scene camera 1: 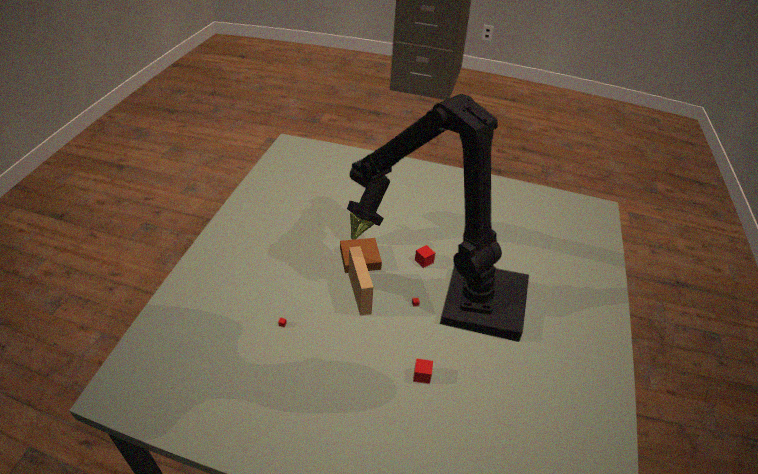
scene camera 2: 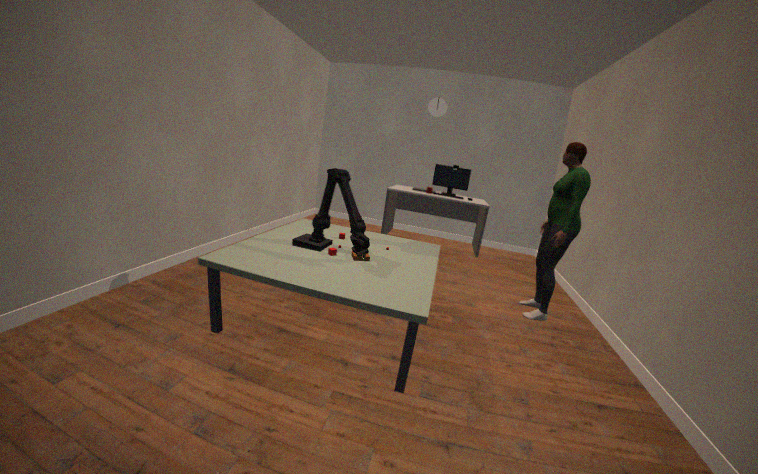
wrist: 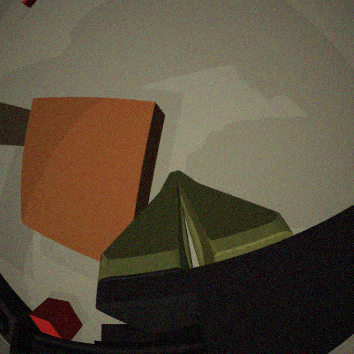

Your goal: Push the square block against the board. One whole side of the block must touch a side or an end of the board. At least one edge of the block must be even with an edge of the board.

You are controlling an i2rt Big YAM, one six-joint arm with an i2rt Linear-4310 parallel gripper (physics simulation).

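Seen in the pictures: gripper, fingertip midpoint: [scene camera 1: 353,239] [scene camera 2: 364,259] [wrist: 176,179]; arm's base, link origin: [scene camera 1: 477,295] [scene camera 2: 317,240].
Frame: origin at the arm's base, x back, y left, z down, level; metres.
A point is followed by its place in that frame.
The orange-brown square block [scene camera 1: 369,256] {x -0.314, y -0.084, z 0.006 m} [wrist: 85,170] {x -0.355, y -0.111, z 0.005 m} lies flat on the table. The light wooden board [scene camera 1: 362,276] {x -0.303, y 0.070, z -0.068 m} [wrist: 12,125] {x -0.347, y -0.034, z -0.005 m} stands on its long narrow side, with its far end at the block's near side in scene camera 1. The block reaches past the board's end on both sides there, more to the right. The board hides part of their meeting line, so I cannot tell if they touch. My gripper [scene camera 1: 354,237] {x -0.380, y -0.160, z 0.020 m} [wrist: 176,179] {x -0.380, y -0.160, z 0.020 m} is shut and empty, its tips just beyond the block's far side. Contact with the block is not clear. In scene camera 2 the arm hides most of the block [scene camera 2: 361,258].
A larger red cube [scene camera 1: 424,256] {x -0.161, y -0.113, z -0.004 m} [scene camera 2: 332,251] {x -0.167, y -0.157, z 0.006 m} [wrist: 55,317] {x -0.187, y -0.135, z 0.007 m} is right of the block. A small red cube [scene camera 1: 415,301] {x -0.162, y 0.042, z 0.020 m} lies between board and robot base [scene camera 1: 508,290] {x 0.083, y -0.034, z -0.005 m}. Another small cube [scene camera 1: 282,321] {x -0.482, y 0.194, z 0.020 m} is left of the board, and a larger one [scene camera 1: 423,371] {x -0.109, y 0.279, z -0.004 m} is nearer the front.
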